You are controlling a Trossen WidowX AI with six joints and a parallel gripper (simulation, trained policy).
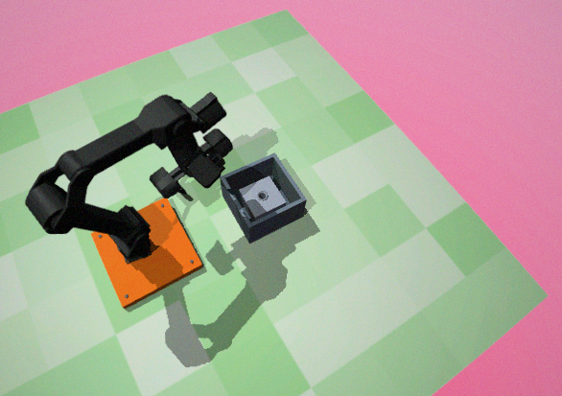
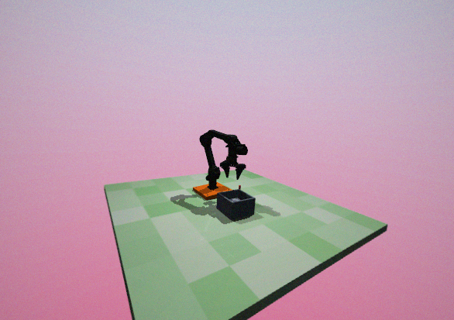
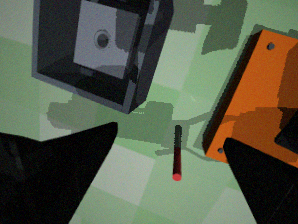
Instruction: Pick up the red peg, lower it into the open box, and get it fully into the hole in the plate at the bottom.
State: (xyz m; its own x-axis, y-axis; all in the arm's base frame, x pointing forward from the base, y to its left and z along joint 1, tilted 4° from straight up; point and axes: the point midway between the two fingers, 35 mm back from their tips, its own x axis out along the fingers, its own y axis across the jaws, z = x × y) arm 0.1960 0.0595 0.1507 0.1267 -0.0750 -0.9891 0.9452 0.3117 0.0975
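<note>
Right now the red peg is 5 cm behind my gripper tip, 9 cm to the left of it and 11 cm below it. Round my gripper tip: dark box (14 cm ahead, 4 cm to the right, 13 cm below); then grey plate (14 cm ahead, 4 cm to the right, 11 cm below).
</note>
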